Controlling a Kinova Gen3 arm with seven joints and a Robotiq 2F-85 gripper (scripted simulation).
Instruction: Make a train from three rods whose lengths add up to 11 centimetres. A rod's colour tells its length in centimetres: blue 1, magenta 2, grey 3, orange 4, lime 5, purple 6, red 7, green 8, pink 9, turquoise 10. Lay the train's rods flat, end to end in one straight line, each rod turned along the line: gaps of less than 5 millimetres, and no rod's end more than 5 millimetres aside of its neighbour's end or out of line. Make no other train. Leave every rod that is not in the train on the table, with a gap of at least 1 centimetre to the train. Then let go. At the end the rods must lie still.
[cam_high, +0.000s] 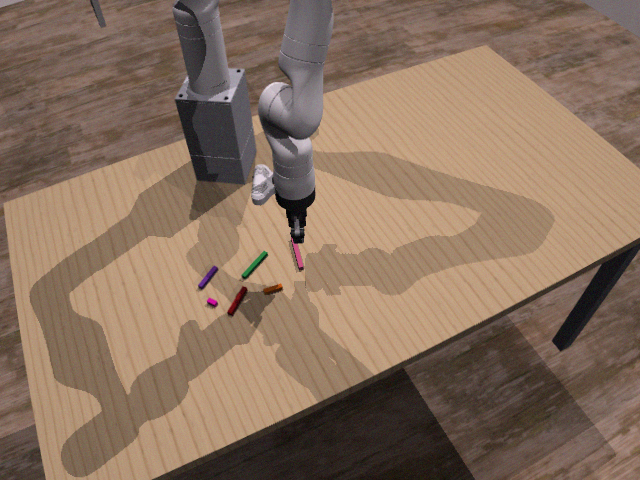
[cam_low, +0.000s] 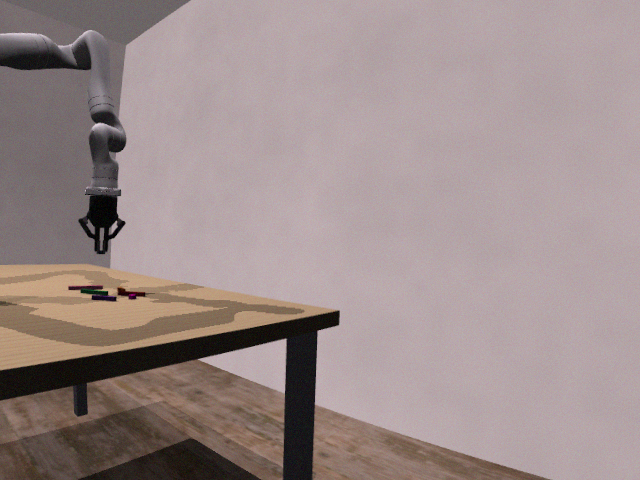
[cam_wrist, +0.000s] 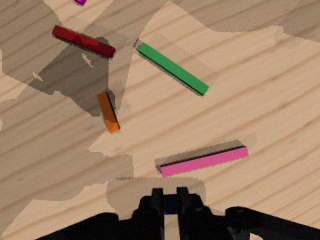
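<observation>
My gripper is now 4 cm past the pink rod, 2 cm to the right of it and 11 cm above it. From my hand the other things lie so: orange rod (1 cm ahead, 8 cm to the right, 11 cm below); then blue rod (1 cm below); then green rod (7 cm behind, 8 cm to the right, 11 cm below).
</observation>
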